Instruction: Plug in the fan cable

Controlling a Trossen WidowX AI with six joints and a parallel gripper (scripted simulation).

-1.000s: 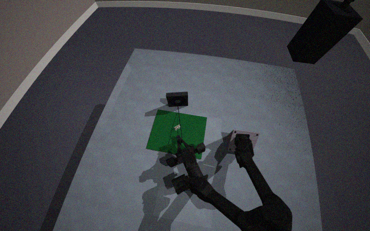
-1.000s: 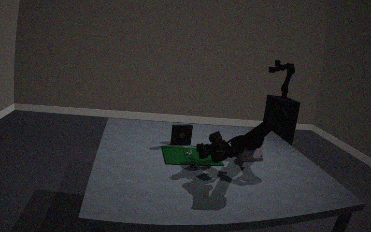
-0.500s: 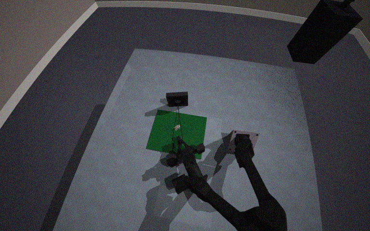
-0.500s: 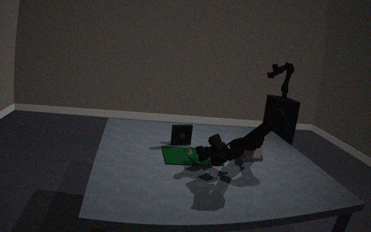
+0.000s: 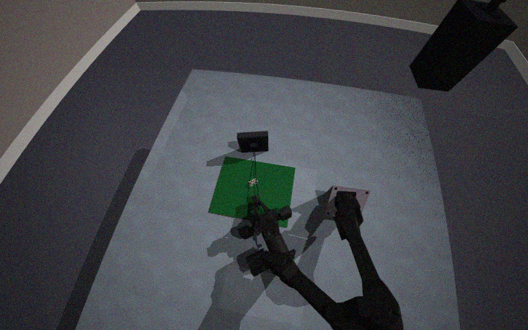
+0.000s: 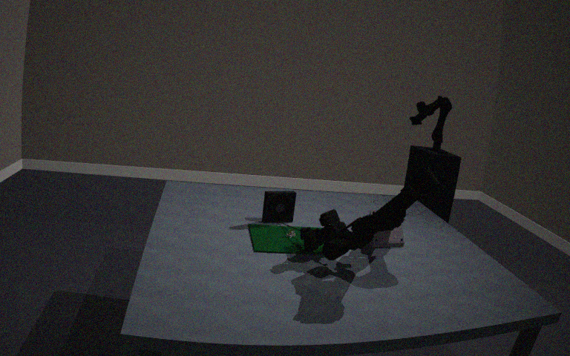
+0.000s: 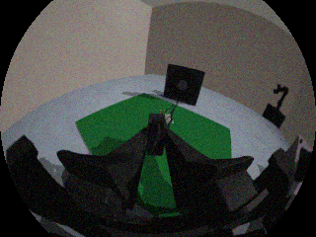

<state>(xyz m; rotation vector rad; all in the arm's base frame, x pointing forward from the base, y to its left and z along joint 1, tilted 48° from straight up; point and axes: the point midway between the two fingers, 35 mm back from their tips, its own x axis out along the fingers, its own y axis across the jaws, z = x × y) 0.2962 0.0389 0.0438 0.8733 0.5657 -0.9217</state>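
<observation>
My gripper tip is 2 cm short of the green board, 6 cm to the left of it and 6 cm above it. Round my gripper tip: pale four-pin header: 3 cm ahead, 9 cm to the right, 5 cm below; then black fan: 4 cm ahead, 23 cm to the right, 1 cm above.
</observation>
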